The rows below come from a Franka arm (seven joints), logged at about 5 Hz.
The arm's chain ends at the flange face. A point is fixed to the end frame.
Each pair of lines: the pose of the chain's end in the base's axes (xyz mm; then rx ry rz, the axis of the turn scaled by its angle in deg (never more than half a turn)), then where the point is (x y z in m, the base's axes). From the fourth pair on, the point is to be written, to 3 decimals.
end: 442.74 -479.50 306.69 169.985 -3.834 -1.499
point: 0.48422 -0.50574 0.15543
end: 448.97 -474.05 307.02 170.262 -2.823 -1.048
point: 0.49142 -0.49911 0.15583
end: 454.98 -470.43 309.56 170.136 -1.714 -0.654
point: 0.49828 -0.49529 0.15858
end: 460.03 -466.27 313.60 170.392 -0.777 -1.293
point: 0.502 -0.490 0.162
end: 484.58 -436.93 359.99 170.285 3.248 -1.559
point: 0.527 -0.459 0.208
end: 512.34 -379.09 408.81 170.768 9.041 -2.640
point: 0.553 -0.396 0.256
